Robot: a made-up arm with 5 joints.
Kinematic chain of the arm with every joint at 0, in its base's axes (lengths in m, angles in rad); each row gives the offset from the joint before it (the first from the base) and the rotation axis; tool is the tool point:
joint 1: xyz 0 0 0.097 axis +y
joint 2: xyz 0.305 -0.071 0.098 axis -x
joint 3: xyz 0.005 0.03 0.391 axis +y
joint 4: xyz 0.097 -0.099 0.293 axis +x
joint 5: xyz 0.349 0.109 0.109 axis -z
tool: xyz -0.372 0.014 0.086
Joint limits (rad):
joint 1: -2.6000..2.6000
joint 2: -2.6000..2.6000
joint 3: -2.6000..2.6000
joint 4: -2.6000..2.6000
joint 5: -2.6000..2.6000
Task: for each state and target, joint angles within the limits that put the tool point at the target. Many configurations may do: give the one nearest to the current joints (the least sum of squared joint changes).
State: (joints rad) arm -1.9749 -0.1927 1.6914 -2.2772 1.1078
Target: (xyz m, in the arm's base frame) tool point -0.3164 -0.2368 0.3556
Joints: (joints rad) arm -1.5342 -0.0520 1.4529 -2.3272 0.5984
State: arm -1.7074 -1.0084 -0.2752 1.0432 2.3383
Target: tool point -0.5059 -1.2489 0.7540
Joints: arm -1.4658 -1.3307 -0.3112 0.6635 1.7926
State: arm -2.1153 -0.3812 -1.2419 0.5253 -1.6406
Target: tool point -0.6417 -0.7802 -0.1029
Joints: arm -2.0059 -0.4518 -1.3490 0.5992 -1.4047
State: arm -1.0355 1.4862 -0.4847 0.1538 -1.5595
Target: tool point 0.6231 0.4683 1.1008
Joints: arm -0.3432 1.1307 0.1028 0.2239 -1.9579
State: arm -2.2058 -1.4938 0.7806 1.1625 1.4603
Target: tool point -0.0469 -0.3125 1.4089
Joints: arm -1.8361 -2.1416 0.8835 1.4396 1.9415
